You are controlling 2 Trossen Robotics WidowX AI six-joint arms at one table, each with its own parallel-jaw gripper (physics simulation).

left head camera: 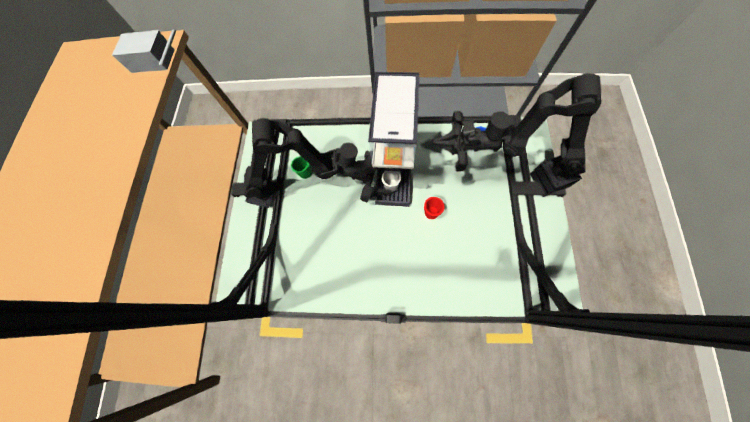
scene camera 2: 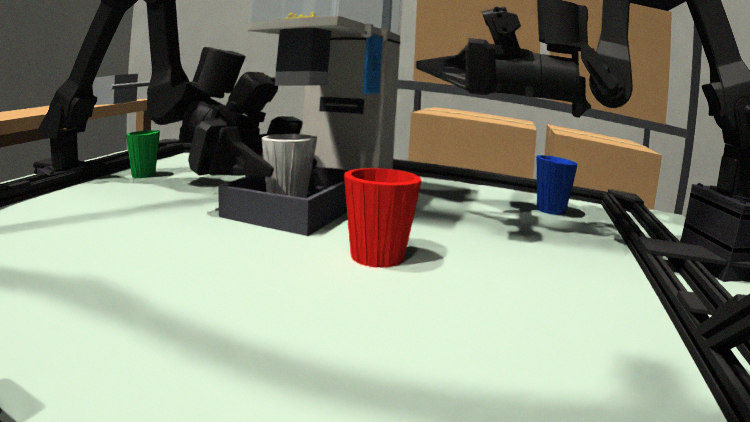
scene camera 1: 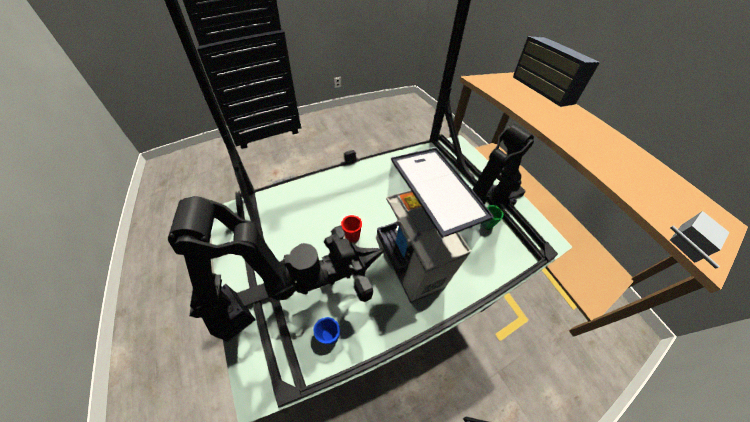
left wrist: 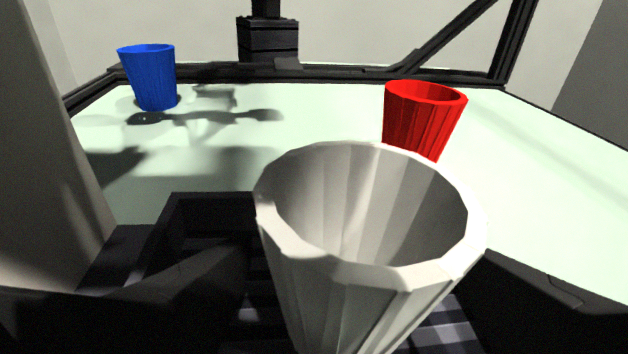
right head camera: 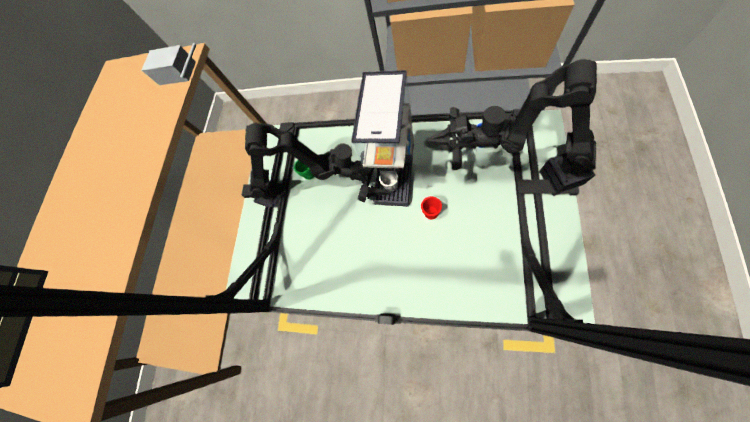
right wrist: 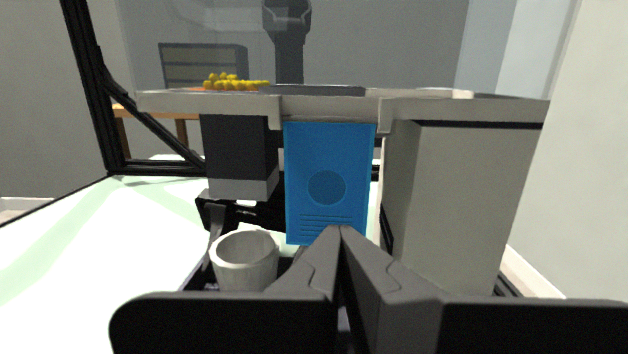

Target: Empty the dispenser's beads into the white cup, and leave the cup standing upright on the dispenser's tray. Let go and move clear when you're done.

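Seen in the pictures: left gripper, fingertip midpoint: [left head camera: 394,182] [scene camera 2: 294,168] [left wrist: 351,245] [right head camera: 393,182] [right wrist: 242,284]; right gripper, fingertip midpoint: [left head camera: 431,142] [scene camera 2: 416,65] [scene camera 1: 383,250] [right head camera: 426,140] [right wrist: 337,235]; left arm's base, link origin: [left head camera: 261,192] [scene camera 2: 65,167] [scene camera 1: 501,193] [right head camera: 268,193]; right arm's base, link origin: [left head camera: 561,170] [scene camera 2: 739,196] [scene camera 1: 218,307] [left wrist: 266,18] [right head camera: 572,166].
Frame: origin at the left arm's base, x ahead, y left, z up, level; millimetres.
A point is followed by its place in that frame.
Observation:
The white cup [left head camera: 390,180] {z 5, x 450, y 174 mm} [scene camera 2: 288,165] {z 39, x 478, y 137 mm} [left wrist: 345,295] {z 62, x 425, y 163 mm} [right wrist: 245,265] {z 67, x 483, y 173 mm} stands upright on the dispenser's dark tray [scene camera 2: 262,209] {z -1, x 484, y 91 mm}, under the black spout [scene camera 2: 302,49] {z 173, x 478, y 148 mm}. No beads show inside it; its very bottom is hidden. My left gripper [scene camera 2: 292,177] {z 30, x 469, y 158 mm} [left wrist: 351,245] {z 30, x 469, y 158 mm} is open, with its fingers on either side of the cup. My right gripper [scene camera 1: 381,251] {z 162, x 559, y 268 mm} [scene camera 2: 418,64] {z 162, x 559, y 268 mm} [right wrist: 337,235] {z 162, x 559, y 268 mm} is shut and empty, in the air beside the dispenser [scene camera 1: 440,272] {z 152, x 431, y 345 mm} [right wrist: 455,200] {z 155, x 489, y 323 mm}, in front of the blue panel [right wrist: 330,155] {z 180, x 508, y 252 mm} in the right wrist view. Yellow beads [left head camera: 393,155] {z 216, x 464, y 162 mm} [scene camera 2: 301,15] {z 219, x 460, y 159 mm} [right wrist: 230,82] {z 217, x 479, y 172 mm} lie in the dispenser's top.
A red cup [left head camera: 433,207] {z -8, x 623, y 121 mm} [scene camera 2: 381,220] {z 24, x 637, y 79 mm} stands in front and to the right of the tray. A green cup [left head camera: 301,167] {z 0, x 108, y 136 mm} [scene camera 2: 143,154] {z 21, x 150, y 112 mm} stands by the left arm. A blue cup [scene camera 1: 326,331] {z -8, x 728, y 406 mm} [scene camera 2: 555,183] {z 25, x 726, y 388 mm} stands behind, below the right arm. The dispenser's white lid [left head camera: 394,104] {z 340, x 444, y 240 mm} overhangs its body.

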